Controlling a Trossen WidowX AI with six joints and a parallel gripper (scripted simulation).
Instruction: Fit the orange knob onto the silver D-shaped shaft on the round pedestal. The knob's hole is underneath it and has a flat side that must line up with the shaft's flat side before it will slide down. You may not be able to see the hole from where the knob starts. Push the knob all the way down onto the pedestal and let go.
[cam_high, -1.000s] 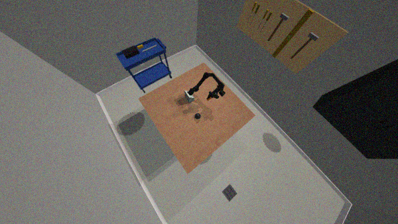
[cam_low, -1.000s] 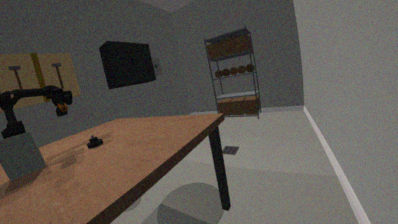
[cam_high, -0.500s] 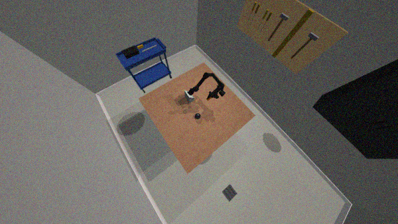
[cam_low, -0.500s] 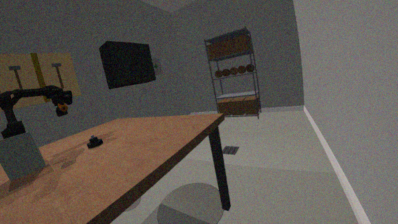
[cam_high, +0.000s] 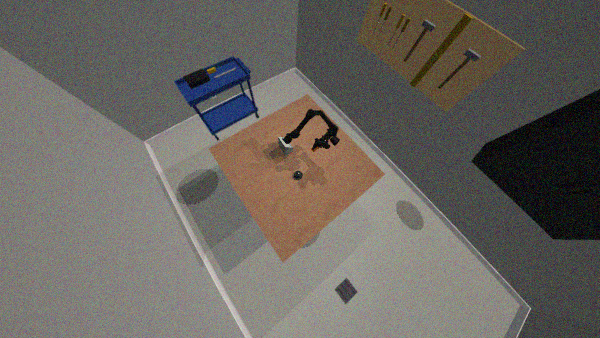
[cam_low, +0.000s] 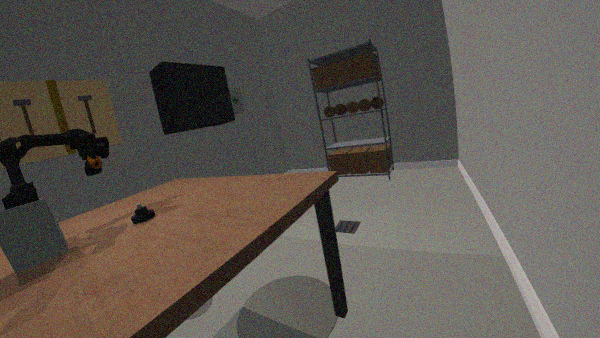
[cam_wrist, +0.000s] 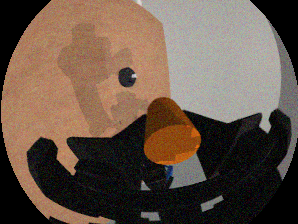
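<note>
My gripper tip is 3 cm to the right of the orange knob and 2 cm below it. The rest, counted from my gripper tip: dark round pedestal 5 cm ahead, 19 cm to the right, 22 cm below.
</note>
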